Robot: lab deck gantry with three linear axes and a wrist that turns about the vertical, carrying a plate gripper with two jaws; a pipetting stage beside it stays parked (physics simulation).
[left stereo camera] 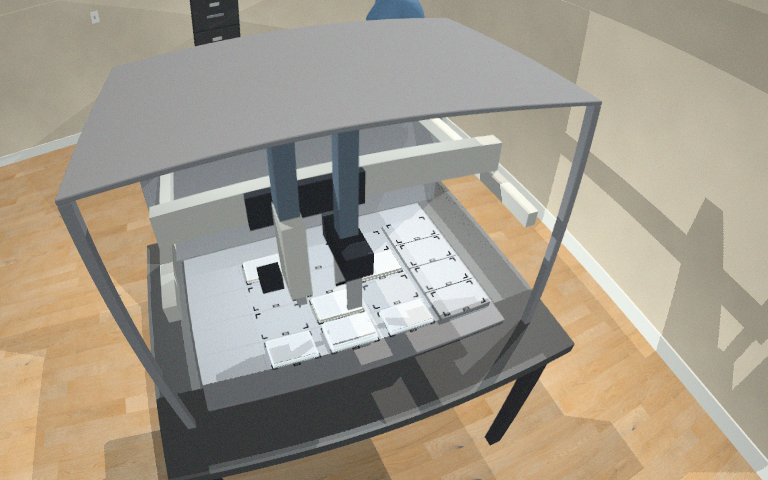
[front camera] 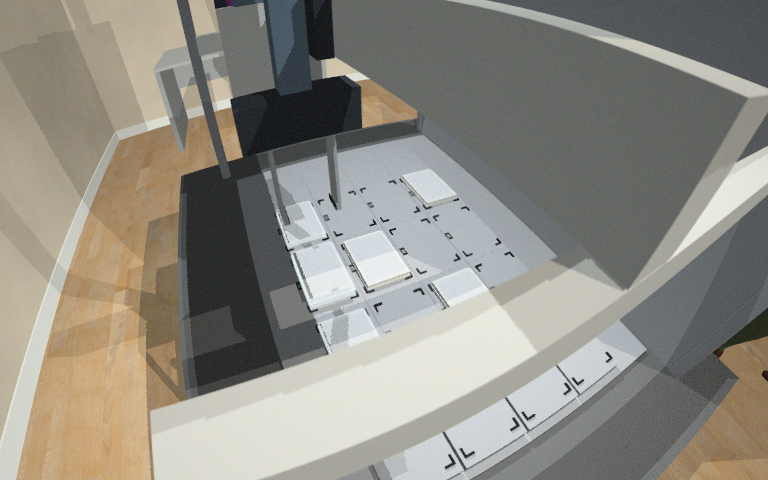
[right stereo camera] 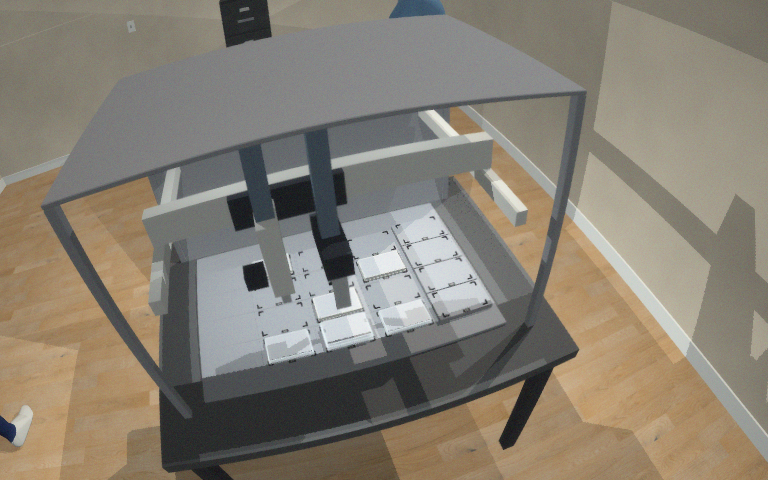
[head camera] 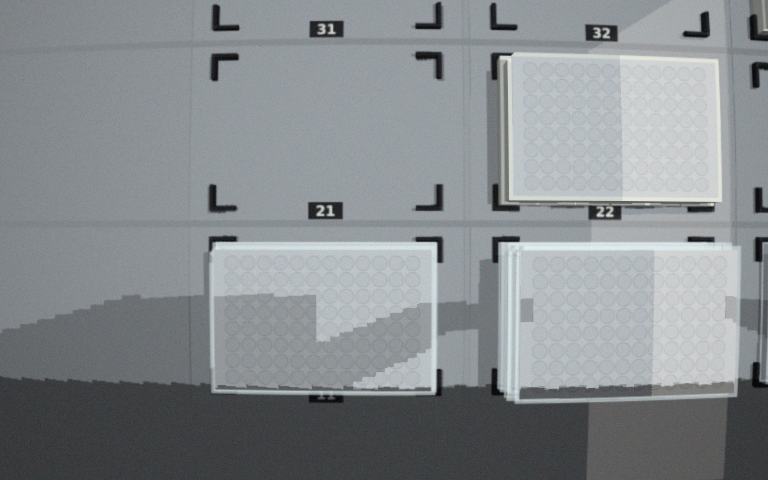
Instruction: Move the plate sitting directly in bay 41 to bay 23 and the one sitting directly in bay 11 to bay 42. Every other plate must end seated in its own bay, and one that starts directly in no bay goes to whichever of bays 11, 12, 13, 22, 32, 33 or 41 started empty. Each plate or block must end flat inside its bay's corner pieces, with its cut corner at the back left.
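Places are measured from the robot's base along level axes (x ahead, y left, z up), in millimetres.
Where they show: gripper, fingertip midpoint: (left stereo camera: 348,295) (front camera: 310,210) (right stereo camera: 339,294); robot's base, link origin: (left stereo camera: 273,368) (front camera: 275,214) (right stereo camera: 269,364) (head camera: 218,387).
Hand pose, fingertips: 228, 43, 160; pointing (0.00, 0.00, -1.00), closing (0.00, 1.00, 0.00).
Things, the pixels of their top centre, and the offset from my fingertips, as dx, dy, dz.
- cream plate, top centre: (head camera: 617,127) (front camera: 375,255) (left stereo camera: 336,303) (right stereo camera: 336,302) +0, +107, -146
- thick clear pile, top centre: (head camera: 631,324) (front camera: 320,268) (left stereo camera: 349,328) (right stereo camera: 345,327) +0, +0, -133
My gripper (front camera: 311,214) (left stereo camera: 348,294) (right stereo camera: 339,290) is open and empty, high above the deck around bay 22. A cream plate (front camera: 378,258) (head camera: 611,129) (left stereo camera: 334,305) sits in bay 22. Bay 11 holds a clear plate (front camera: 304,223) (head camera: 323,319) (left stereo camera: 292,349). In bay 12 a thick clear pile (front camera: 322,272) (head camera: 623,322) (right stereo camera: 346,330) shows layered edges, seemingly two plates. Cream plates sit in bay 41, a plate (front camera: 428,186) at the back left, and in bay 33, a plate (front camera: 458,287) (right stereo camera: 383,264). Bay 13 holds a clear plate (front camera: 348,329) (left stereo camera: 407,316). Cut corners are too small to tell.
The parked pipetting stage (left stereo camera: 294,260) (right stereo camera: 275,257) hangs left of the gripper. Black corner pieces mark bays 21 and 31; bay 32 shows partly in the head view. A raised strip of bays (left stereo camera: 441,263) (right stereo camera: 447,266) lies at the right. The gantry beam (left stereo camera: 430,161) spans the deck.
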